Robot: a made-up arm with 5 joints. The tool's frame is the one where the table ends. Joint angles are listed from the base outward.
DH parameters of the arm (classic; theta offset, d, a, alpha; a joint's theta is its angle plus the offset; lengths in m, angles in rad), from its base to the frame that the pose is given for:
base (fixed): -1.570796 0.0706 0 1.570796
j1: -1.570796 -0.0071 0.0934 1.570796
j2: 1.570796 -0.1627 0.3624 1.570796
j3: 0 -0.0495 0.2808 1.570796
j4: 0 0.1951 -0.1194 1.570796
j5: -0.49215 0 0.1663 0
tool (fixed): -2.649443 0.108 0 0
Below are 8 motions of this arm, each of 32 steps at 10 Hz.
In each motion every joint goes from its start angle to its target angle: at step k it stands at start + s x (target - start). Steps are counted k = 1, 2, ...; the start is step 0. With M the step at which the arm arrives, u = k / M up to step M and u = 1 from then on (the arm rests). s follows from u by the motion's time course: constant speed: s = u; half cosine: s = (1 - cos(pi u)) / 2; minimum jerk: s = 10 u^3 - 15 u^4 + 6 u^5.
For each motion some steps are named. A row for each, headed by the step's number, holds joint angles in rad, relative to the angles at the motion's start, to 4 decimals.
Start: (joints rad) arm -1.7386 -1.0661 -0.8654 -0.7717 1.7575
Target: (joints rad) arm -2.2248 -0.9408 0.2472 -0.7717 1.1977
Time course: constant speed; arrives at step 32
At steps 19, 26, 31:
19: -0.2887 0.0744 0.6606 0.0000 -0.3324
26: -0.3950 0.1018 0.9040 0.0000 -0.4548
31: -0.4710 0.1214 1.0778 0.0000 -0.5423

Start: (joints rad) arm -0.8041 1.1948 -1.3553 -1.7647 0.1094
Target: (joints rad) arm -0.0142 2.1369 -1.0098 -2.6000 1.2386
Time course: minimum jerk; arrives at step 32
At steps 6, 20, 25, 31, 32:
6: 0.0385 0.0459 0.0168 -0.0407 0.0551
20: 0.5725 0.6828 0.2504 -0.6054 0.8184
25: 0.7320 0.8730 0.3202 -0.7740 1.0464
31: 0.7897 0.9418 0.3454 -0.8351 1.1289
32: 0.7899 0.9421 0.3455 -0.8353 1.1292

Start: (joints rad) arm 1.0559 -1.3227 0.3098 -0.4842 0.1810
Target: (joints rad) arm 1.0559 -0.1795 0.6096 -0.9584 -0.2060
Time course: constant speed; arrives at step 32
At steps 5, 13, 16, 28, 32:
5: 0.0000 0.1786 0.0468 -0.0741 -0.0605
13: 0.0000 0.4644 0.1218 -0.1926 -0.1572
16: 0.0000 0.5716 0.1499 -0.2371 -0.1935
28: 0.0000 1.0003 0.2623 -0.4149 -0.3386
32: 0.0000 1.1432 0.2998 -0.4742 -0.3870

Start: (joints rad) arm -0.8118 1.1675 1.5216 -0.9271 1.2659
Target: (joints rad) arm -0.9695 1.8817 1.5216 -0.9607 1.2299
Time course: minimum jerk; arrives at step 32
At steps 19, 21, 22, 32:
19: -0.1059 0.4797 0.0000 -0.0226 -0.0242
21: -0.1221 0.5531 0.0000 -0.0260 -0.0279
22: -0.1293 0.5856 0.0000 -0.0276 -0.0295
32: -0.1577 0.7142 0.0000 -0.0336 -0.0360

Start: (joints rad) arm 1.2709 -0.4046 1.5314 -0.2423 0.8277
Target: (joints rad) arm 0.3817 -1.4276 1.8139 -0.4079 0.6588
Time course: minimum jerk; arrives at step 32
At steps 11, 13, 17, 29, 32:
11: -0.2006 -0.2307 0.0637 -0.0374 -0.0381
13: -0.2919 -0.3358 0.0927 -0.0544 -0.0554
17: -0.4966 -0.5713 0.1578 -0.0925 -0.0943
29: -0.8829 -1.0157 0.2805 -0.1644 -0.1677
32: -0.8892 -1.0230 0.2825 -0.1656 -0.1689

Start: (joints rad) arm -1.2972 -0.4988 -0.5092 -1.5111 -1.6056
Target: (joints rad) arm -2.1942 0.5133 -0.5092 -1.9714 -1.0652
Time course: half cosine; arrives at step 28
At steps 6, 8, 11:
6: -0.0978 0.1104 0.0000 -0.0502 0.0589
8: -0.1689 0.1905 0.0000 -0.0867 0.1017
11: -0.3004 0.3389 0.0000 -0.1541 0.1810

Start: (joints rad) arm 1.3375 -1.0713 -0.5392 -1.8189 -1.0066
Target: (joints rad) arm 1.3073 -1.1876 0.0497 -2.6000 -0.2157
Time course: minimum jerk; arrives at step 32
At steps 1, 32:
1: 0.0000 0.0000 0.0002 -0.0002 0.0002
32: -0.0302 -0.1163 0.5889 -0.7811 0.7909

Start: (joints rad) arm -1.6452 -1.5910 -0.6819 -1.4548 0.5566
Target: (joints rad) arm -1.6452 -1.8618 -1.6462 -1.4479 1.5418
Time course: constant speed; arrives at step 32
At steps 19, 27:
19: 0.0000 -0.1608 -0.5726 0.0041 0.5850
27: 0.0000 -0.2285 -0.8136 0.0058 0.8313

